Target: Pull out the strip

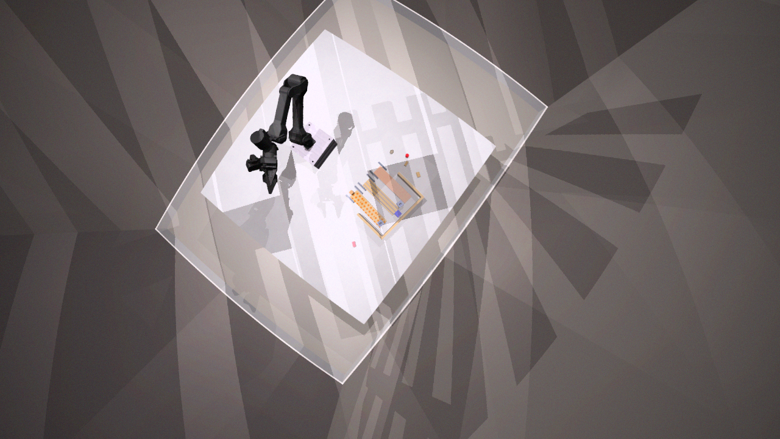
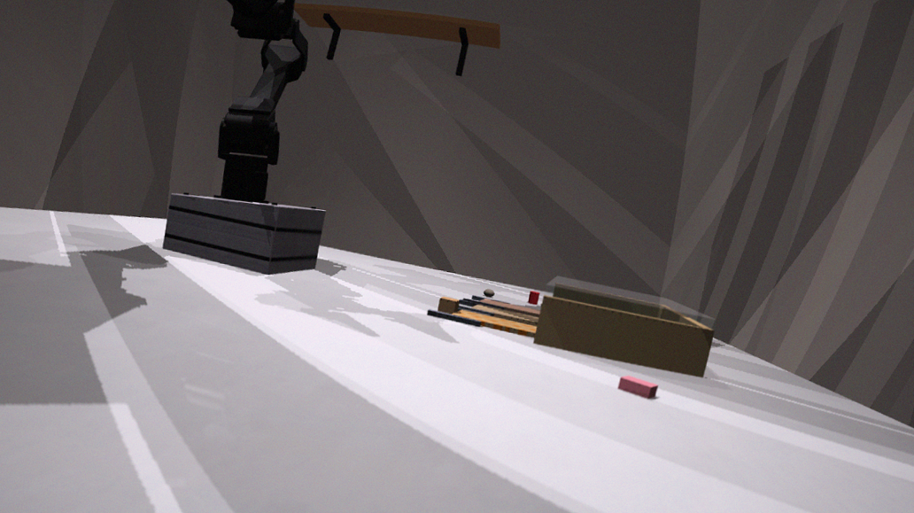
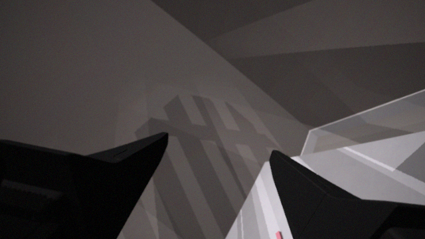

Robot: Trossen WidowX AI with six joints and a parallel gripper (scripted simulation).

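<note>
Right now the tan block is 150 mm ahead of my gripper tip, 220 mm to the left of it and 390 mm below it. Also, from my gripper tip: red cylinder (210 mm ahead, 590 mm to the left, 380 mm below).
</note>
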